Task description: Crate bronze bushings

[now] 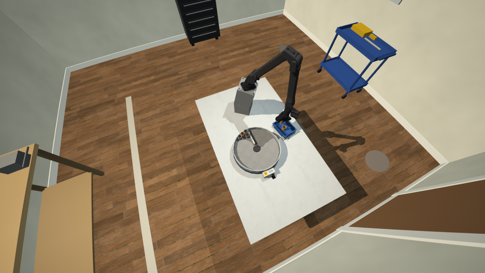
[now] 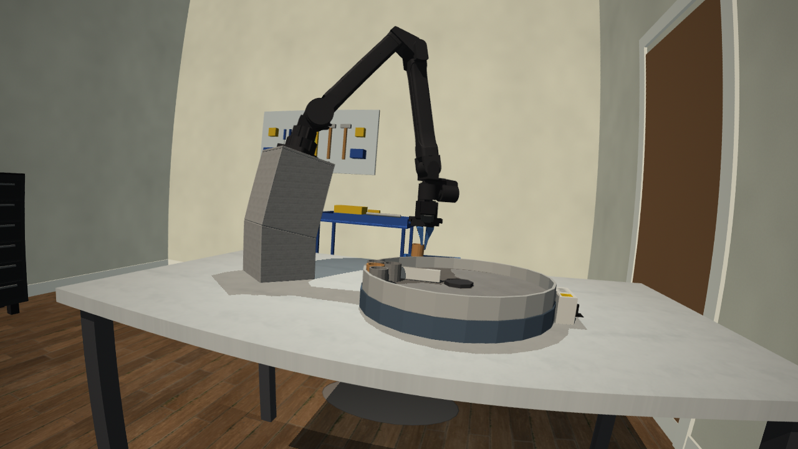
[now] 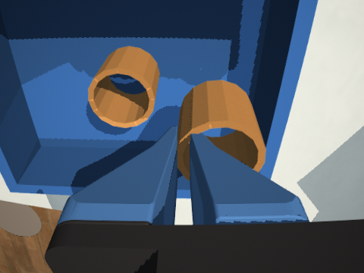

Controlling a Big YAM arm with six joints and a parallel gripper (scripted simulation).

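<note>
My gripper is now 30 mm short of the blue crate, 10 mm to the right of it and 60 mm above it. The rest, counted from my hand: round grey turning table (130 mm ahead, 350 mm to the right, 30 mm below).
</note>
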